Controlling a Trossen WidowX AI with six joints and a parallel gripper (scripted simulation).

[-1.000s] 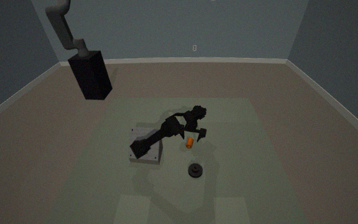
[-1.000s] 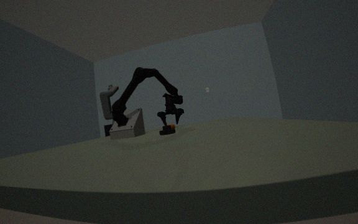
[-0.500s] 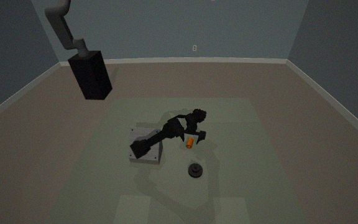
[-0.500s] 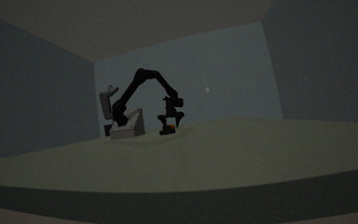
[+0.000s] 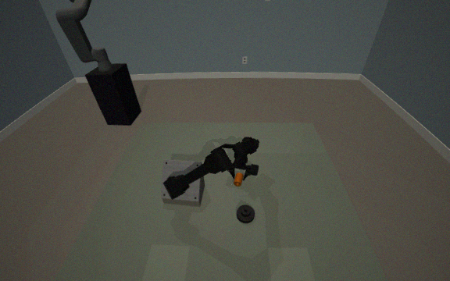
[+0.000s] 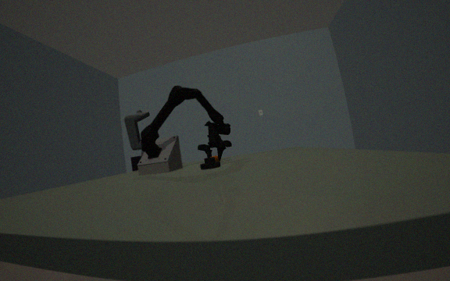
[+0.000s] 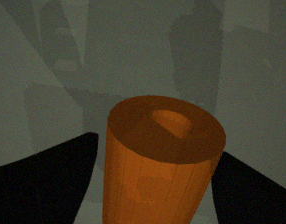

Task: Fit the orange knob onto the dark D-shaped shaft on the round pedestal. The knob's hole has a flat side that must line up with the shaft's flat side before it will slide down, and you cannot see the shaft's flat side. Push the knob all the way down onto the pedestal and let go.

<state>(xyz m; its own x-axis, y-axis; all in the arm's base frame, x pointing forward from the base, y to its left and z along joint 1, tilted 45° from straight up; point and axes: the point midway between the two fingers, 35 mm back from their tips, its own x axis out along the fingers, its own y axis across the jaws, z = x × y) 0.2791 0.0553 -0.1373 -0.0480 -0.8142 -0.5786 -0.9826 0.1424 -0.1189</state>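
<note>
Right now the orange knob is 10 mm to the right of my gripper tip and 10 mm above it. The rest, counted from my gripper tip: dark pedestal: 200 mm to the right, 40 mm ahead, 20 mm above.
</note>
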